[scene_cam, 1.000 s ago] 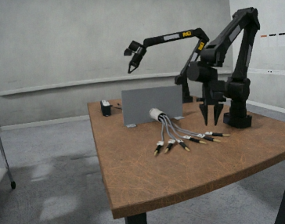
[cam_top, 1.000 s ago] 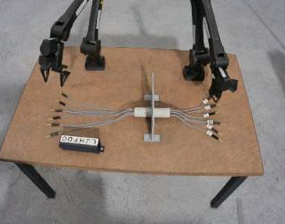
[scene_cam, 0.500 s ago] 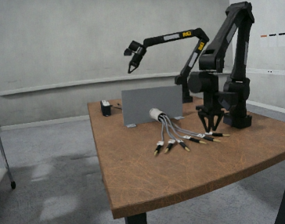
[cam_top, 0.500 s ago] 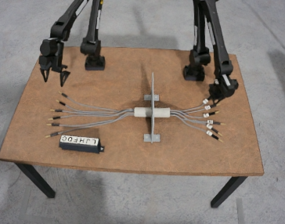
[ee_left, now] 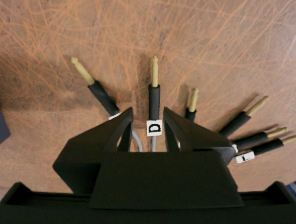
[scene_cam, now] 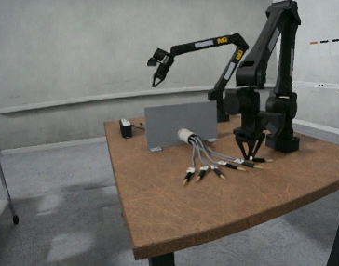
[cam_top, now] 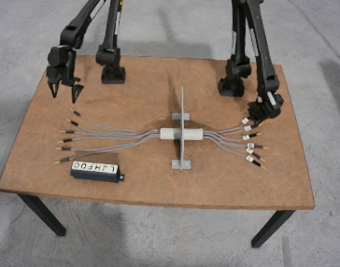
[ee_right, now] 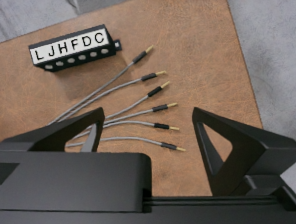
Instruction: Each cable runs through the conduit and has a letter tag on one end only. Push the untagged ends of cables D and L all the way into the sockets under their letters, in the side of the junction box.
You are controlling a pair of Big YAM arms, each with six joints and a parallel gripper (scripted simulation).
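Right now the tagged cable end is 21 cm ahead of my left hand, 2 cm to the left of it and 2 cm below it.
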